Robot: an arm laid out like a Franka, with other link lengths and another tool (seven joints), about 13 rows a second.
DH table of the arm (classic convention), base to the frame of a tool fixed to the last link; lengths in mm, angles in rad. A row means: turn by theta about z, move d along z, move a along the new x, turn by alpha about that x. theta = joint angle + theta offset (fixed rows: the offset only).
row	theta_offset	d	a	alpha
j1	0	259.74	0	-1.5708
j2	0	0	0	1.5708
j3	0	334.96	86.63	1.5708
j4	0	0	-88.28	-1.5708
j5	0	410.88	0	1.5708
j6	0	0	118.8	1.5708
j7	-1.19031	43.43	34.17	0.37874
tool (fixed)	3.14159	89.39	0	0
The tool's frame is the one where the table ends.
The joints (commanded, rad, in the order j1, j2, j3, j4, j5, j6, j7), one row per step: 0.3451, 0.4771, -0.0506, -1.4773, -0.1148, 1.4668, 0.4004; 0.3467, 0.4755, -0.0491, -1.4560, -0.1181, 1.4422, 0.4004; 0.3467, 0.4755, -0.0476, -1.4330, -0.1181, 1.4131, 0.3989; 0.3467, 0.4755, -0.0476, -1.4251, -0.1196, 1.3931, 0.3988; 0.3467, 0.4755, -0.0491, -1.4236, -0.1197, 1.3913, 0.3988; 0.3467, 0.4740, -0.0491, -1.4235, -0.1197, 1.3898, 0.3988
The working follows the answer.
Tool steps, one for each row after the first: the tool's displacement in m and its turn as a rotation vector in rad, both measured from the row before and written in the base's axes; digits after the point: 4 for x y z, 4 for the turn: 0.0003, 0.0016, 0.0097, -0.0037, 0.0005, 0.0014; 0.0001, 0.0008, 0.0093, -0.0016, 0.0058, -0.0007; -0.0014, -0.0009, 0.0027, -0.0056, 0.0107, -0.0019; 0.0003, -0.0009, 0.0006, -0.0009, 0.0000, -0.0015; -0.0003, -0.0001, 0.0010, 0.0000, -0.0001, -0.0002
Tool pose at each row, in the base's axes (x y z in m, rotation vector in rad; rounded; the steps above come from the unrounded poses): 0.6491, 0.2341, 0.2733, 1.1713, -2.1122, -0.3846; 0.6495, 0.2357, 0.2830, 1.1704, -2.1107, -0.3802; 0.6495, 0.2365, 0.2924, 1.1664, -2.1061, -0.3817; 0.6481, 0.2357, 0.2951, 1.1567, -2.0979, -0.3819; 0.6485, 0.2348, 0.2957, 1.1547, -2.0989, -0.3817; 0.6482, 0.2347, 0.2967, 1.1545, -2.0991, -0.3817

